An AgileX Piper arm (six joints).
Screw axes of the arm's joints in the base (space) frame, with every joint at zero. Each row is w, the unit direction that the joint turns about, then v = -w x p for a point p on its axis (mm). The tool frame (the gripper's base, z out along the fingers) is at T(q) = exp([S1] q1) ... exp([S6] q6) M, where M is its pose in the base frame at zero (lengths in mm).
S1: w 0 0 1 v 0 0 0
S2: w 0 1 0 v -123 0 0
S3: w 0 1 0 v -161.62 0 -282.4
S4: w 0.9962 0 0.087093 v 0 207.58 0
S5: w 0 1 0 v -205.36 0 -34.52
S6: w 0.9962 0 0.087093 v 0 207.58 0
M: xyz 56.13 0 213.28 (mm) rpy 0 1.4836 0 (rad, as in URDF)
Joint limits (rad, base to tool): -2.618..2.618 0..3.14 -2.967..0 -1.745..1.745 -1.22..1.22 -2.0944..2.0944
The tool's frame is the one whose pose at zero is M.
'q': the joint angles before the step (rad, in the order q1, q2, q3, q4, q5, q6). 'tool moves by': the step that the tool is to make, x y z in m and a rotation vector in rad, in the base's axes. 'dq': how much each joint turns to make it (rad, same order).
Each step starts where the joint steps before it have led.
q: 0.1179, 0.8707, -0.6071, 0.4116, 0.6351, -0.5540
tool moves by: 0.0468, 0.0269, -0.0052, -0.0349, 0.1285, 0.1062
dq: 0.1023, 0.2552, -0.1437, -0.0230, 0.0197, 0.0120
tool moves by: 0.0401, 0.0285, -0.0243, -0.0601, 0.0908, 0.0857
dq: 0.0818, 0.2283, -0.1009, -0.0322, -0.0255, -0.0020
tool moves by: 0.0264, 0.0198, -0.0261, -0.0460, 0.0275, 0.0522
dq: 0.0457, 0.1574, -0.0560, -0.0172, -0.0604, -0.0204
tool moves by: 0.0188, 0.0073, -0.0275, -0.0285, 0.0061, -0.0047
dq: 0.0096, 0.1160, -0.0174, -0.0071, -0.0867, -0.0069
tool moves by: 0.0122, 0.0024, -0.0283, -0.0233, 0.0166, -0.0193
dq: 0.0002, 0.0982, -0.0015, -0.0008, -0.0772, 0.0003
